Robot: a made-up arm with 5 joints.
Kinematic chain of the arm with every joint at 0, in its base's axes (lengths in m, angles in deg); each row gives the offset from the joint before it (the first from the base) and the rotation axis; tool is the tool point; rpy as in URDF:
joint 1: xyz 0.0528 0 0.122 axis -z
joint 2: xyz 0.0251 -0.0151 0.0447 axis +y
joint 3: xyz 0.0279 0 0.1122 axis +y
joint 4: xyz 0.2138 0 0.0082 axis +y
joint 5: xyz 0.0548 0.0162 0 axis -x
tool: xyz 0 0 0 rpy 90 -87.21 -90
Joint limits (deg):
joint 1: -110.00..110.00
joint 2: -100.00..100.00
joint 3: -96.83..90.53
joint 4: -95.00..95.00
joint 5: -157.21..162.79
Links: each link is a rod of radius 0.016 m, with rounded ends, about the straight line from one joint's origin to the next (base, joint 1, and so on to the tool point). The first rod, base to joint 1, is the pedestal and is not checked.
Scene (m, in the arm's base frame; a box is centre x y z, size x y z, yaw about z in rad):
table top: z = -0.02
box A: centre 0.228 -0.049 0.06 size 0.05 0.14 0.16 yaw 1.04
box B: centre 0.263 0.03 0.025 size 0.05 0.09 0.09 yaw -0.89
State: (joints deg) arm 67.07 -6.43 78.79 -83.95 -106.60
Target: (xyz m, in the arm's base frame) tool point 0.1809 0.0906 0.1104
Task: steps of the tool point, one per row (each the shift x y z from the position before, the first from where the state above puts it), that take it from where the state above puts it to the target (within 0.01 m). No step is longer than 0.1 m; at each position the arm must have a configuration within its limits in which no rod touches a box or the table.
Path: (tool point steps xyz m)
1: 0.0529 -0.0006 0.0440
2: 0.0455 0.0260 0.0515
3: 0.0252 0.0457 0.0548
4: 0.0015 0.0496 0.0054
5: -0.0102 0.0455 0.0037
6: -0.0198 0.0390 0.0022
7: -0.0268 0.0309 0.0006
8: -0.0310 0.0221 -0.0006
9: 0.0165 0.0062 -0.0340
10: 0.0103 -0.0009 -0.0366
11: 0.0030 -0.0073 -0.0369
12: -0.0049 -0.0126 -0.0348

